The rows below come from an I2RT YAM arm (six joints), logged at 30 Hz.
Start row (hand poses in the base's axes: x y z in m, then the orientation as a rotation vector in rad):
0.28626, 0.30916, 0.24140, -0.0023, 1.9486, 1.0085
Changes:
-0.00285, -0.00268, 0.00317, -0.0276, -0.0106, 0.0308
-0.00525, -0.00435, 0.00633, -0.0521, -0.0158, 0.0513
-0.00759, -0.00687, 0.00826, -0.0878, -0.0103, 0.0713
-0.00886, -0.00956, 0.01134, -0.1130, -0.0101, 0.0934
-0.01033, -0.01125, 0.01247, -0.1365, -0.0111, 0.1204
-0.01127, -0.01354, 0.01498, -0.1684, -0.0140, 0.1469
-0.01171, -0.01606, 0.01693, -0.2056, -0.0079, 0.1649
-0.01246, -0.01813, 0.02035, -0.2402, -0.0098, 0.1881
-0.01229, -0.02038, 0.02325, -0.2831, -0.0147, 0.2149
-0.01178, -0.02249, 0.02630, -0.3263, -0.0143, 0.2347
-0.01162, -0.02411, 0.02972, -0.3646, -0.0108, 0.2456
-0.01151, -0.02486, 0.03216, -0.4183, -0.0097, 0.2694
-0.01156, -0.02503, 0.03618, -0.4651, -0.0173, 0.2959
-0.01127, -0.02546, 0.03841, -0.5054, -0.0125, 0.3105
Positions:
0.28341, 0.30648, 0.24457, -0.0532, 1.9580, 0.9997
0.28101, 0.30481, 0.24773, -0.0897, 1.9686, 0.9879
0.27867, 0.30229, 0.24966, -0.1269, 1.9939, 0.9663
0.27740, 0.29960, 0.25274, -0.1630, 2.0093, 0.9553
0.27593, 0.29791, 0.25387, -0.2037, 2.0230, 0.9486
0.27499, 0.29562, 0.25638, -0.2497, 2.0382, 0.9324
0.27455, 0.29310, 0.25833, -0.2862, 2.0625, 0.9066
0.27380, 0.29103, 0.26175, -0.3303, 2.0782, 0.8849
0.27397, 0.28878, 0.26465, -0.3841, 2.0941, 0.8559
0.27448, 0.28667, 0.26770, -0.4288, 2.1134, 0.8225
0.27464, 0.28505, 0.27112, -0.4602, 2.1323, 0.7890
0.27475, 0.28430, 0.27356, -0.5148, 2.1548, 0.7459
0.27470, 0.28413, 0.27758, -0.5720, 2.1655, 0.7098
0.27499, 0.28370, 0.27981, -0.6080, 2.1842, 0.6750

